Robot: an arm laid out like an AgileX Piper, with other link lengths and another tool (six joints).
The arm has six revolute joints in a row. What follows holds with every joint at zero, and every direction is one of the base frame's. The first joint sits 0.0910 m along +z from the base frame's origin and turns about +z. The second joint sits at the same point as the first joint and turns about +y. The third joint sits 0.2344 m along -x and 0.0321 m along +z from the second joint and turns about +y. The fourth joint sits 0.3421 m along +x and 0.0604 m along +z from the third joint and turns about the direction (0.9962, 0, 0.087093). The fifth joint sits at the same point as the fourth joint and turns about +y. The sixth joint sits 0.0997 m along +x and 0.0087 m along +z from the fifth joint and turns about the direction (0.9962, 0, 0.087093). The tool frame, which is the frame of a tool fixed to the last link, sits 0.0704 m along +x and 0.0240 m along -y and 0.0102 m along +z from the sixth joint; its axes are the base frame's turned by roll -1.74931, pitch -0.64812 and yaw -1.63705 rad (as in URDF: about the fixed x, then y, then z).
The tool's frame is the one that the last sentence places.
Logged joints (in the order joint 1, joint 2, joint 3, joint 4, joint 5, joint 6), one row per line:
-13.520 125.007 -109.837 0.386 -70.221 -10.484
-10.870 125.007 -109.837 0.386 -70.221 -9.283
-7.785 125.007 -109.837 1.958 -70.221 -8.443
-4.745 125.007 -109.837 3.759 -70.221 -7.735
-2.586 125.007 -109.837 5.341 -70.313 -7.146
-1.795 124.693 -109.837 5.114 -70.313 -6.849
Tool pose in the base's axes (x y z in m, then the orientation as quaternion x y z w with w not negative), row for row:
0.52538 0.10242 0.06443 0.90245 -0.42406 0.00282 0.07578
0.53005 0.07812 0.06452 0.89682 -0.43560 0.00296 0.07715
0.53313 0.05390 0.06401 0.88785 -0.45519 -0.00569 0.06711
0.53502 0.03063 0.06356 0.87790 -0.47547 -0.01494 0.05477
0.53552 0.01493 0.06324 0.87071 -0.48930 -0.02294 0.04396
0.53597 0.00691 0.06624 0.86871 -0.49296 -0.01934 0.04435
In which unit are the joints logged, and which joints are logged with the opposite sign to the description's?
The joints are logged in degrees. Opposite sign: joint 1, joint 5, joint 6.
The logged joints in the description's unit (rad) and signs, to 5 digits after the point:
0.23597 2.18178 -1.91702 0.00674 1.22559 0.18298
0.18972 2.18178 -1.91702 0.00674 1.22559 0.16202
0.13587 2.18178 -1.91702 0.03417 1.22559 0.14736
0.08282 2.18178 -1.91702 0.06561 1.22559 0.13500
0.04513 2.18178 -1.91702 0.09322 1.22719 0.12472
0.03133 2.17630 -1.91702 0.08926 1.22719 0.11954

